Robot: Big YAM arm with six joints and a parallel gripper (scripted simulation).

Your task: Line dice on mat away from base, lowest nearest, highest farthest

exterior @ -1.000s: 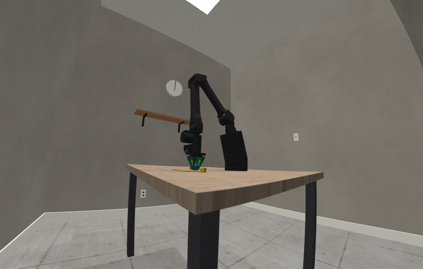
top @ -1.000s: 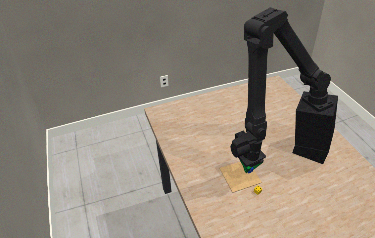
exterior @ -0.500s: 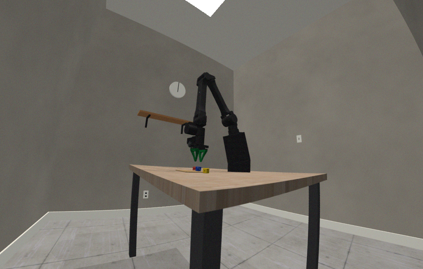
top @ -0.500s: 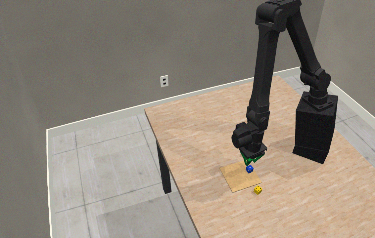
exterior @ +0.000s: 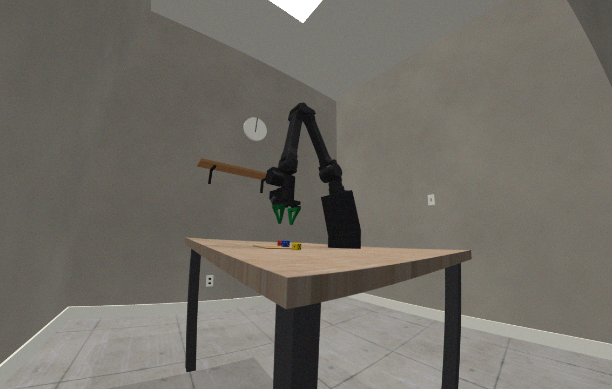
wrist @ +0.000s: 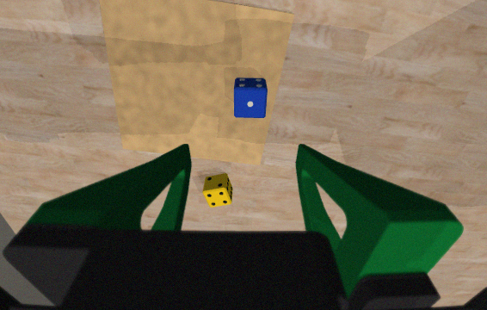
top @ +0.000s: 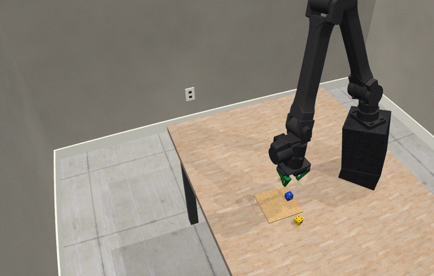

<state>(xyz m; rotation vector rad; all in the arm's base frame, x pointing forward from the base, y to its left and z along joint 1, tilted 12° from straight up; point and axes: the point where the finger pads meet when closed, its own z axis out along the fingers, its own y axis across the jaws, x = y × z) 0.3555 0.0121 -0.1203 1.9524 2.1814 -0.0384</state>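
Now: hand 4 cm past the red die, 10 cm to the left of it and 9 cm above it. Round my hand: blue die: 9 cm below; tan mat: 4 cm ahead, 1 cm to the left, 10 cm below; yellow die: 2 cm ahead, 11 cm to the left, 9 cm below.
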